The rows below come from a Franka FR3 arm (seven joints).
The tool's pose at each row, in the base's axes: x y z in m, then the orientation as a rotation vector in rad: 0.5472 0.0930 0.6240 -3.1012 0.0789 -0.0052; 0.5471 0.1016 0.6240 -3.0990 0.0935 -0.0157; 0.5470 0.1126 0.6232 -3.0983 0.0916 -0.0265; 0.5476 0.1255 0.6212 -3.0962 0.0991 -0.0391; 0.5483 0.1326 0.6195 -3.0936 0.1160 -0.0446; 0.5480 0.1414 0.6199 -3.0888 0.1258 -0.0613; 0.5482 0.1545 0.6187 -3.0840 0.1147 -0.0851; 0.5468 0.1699 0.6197 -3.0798 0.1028 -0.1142; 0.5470 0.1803 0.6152 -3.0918 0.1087 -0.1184; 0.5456 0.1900 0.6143 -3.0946 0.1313 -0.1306; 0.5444 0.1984 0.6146 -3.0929 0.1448 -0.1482; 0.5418 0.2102 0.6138 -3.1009 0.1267 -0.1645; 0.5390 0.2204 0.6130 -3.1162 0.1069 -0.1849; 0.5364 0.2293 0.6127 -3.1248 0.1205 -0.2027; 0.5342 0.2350 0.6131 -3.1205 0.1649 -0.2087; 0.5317 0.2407 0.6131 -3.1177 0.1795 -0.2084
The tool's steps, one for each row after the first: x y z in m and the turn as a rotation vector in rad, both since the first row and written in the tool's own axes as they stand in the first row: -0.0005 -0.0086 0.0003 0.0019 0.0069 0.0093; -0.0012 -0.0195 0.0016 0.0028 0.0138 0.0080; -0.0013 -0.0323 0.0041 0.0047 0.0220 0.0127; -0.0009 -0.0394 0.0061 0.0067 0.0258 0.0236; -0.0017 -0.0482 0.0060 0.0111 0.0366 0.0298; -0.0021 -0.0612 0.0077 0.0162 0.0518 0.0225; -0.0043 -0.0766 0.0073 0.0204 0.0705 0.0145; -0.0047 -0.0868 0.0122 0.0081 0.0733 0.0180; -0.0066 -0.0963 0.0135 0.0041 0.0815 0.0323; -0.0082 -0.1047 0.0135 0.0047 0.0930 0.0408; -0.0114 -0.1163 0.0148 -0.0030 0.1032 0.0287; -0.0147 -0.1263 0.0160 -0.0183 0.1159 0.0154; -0.0177 -0.1350 0.0166 -0.0282 0.1274 0.0236; -0.0202 -0.1406 0.0164 -0.0263 0.1318 0.0520; -0.0230 -0.1462 0.0166 -0.0243 0.1318 0.0614
